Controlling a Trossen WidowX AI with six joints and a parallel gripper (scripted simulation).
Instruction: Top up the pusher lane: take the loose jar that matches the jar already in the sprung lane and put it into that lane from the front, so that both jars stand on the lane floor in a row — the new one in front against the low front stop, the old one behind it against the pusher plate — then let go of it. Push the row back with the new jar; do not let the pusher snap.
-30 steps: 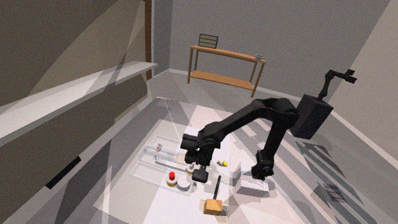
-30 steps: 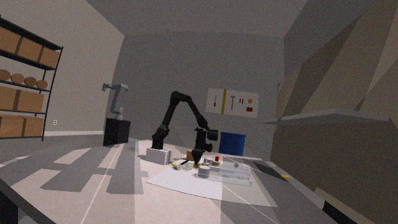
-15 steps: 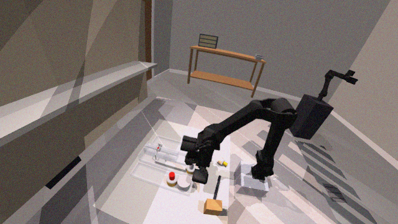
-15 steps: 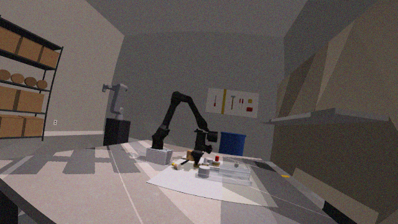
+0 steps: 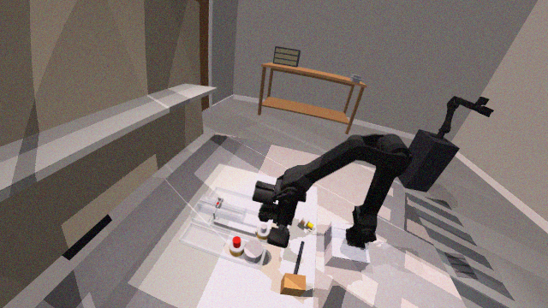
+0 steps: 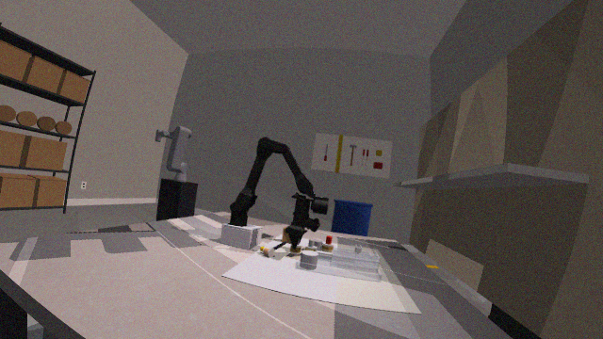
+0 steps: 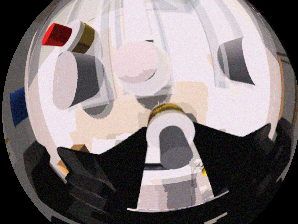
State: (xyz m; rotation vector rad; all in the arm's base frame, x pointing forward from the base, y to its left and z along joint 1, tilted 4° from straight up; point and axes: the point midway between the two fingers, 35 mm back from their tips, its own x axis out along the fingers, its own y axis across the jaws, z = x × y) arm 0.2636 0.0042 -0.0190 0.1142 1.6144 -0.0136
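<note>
Right now the clear pusher lane fixture is 21 cm ahead of my gripper tip, 2 cm to the right of it and 1 cm below it.
</note>
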